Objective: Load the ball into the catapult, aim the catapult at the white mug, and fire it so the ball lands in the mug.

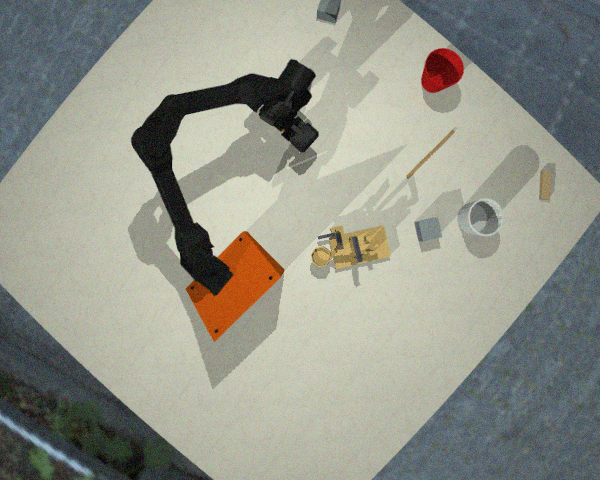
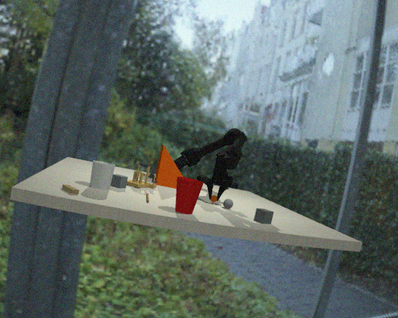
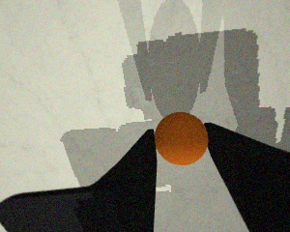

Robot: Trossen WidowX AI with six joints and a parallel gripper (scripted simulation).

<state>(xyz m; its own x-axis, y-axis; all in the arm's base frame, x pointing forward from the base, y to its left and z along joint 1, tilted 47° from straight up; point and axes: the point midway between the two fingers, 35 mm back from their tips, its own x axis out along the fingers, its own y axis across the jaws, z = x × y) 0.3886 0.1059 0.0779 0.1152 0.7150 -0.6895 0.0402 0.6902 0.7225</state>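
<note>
Right now my gripper tip is 140 mm past the wooden catapult, 300 mm to the left of it and 40 mm below it. From my gripper tip the other things lie so: orange ball: 10 mm above; grey ball: 110 mm ahead, 30 mm to the left, 10 mm above; thin wooden stick: 190 mm ahead, 330 mm to the right, 10 mm below.
</note>
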